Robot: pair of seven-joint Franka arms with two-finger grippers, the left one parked.
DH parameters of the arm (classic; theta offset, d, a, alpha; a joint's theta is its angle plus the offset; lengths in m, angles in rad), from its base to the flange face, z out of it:
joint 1: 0 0.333 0 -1.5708
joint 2: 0 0 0 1.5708
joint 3: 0 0.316 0.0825 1.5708
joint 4: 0 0 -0.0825 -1.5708
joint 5: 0 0.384 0 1.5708
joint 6: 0 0 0.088 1.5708
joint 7: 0 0.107 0 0
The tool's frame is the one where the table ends.
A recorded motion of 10 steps. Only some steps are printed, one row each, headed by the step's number.
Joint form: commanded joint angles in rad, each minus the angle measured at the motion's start. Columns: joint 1, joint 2, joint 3, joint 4, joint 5, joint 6, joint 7.
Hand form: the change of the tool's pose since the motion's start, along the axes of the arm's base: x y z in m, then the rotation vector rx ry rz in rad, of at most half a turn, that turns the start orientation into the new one. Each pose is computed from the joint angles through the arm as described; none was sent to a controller.
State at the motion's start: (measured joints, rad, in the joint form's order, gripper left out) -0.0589 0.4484 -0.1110 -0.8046 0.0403 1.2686 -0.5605
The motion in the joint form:
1: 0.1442 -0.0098 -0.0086 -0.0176 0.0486 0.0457 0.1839
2: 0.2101 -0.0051 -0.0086 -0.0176 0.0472 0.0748 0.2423
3: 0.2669 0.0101 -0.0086 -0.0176 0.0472 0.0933 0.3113
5: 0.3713 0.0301 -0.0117 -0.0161 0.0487 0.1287 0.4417
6: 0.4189 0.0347 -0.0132 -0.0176 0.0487 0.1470 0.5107
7: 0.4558 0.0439 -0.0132 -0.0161 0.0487 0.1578 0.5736
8: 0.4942 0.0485 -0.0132 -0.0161 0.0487 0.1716 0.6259
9: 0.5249 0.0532 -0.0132 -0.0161 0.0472 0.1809 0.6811
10: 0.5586 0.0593 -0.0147 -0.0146 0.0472 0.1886 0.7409
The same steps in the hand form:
1: 0.0079 0.0937 0.0031 0.0476 -0.0395 -0.0337
2: 0.0101 0.1362 0.0029 0.0512 -0.0616 -0.0270
3: 0.0128 0.1739 -0.0052 0.0553 -0.0626 -0.0396
5: 0.0094 0.2425 -0.0142 0.0671 -0.0743 -0.0684
6: 0.0043 0.2733 -0.0161 0.0752 -0.0832 -0.0913
7: 0.0004 0.2981 -0.0205 0.0806 -0.0833 -0.1174
8: -0.0059 0.3234 -0.0222 0.0885 -0.0889 -0.1314
9: -0.0114 0.3434 -0.0244 0.0935 -0.0908 -0.1562
10: -0.0181 0.3648 -0.0271 0.0989 -0.0906 -0.1835

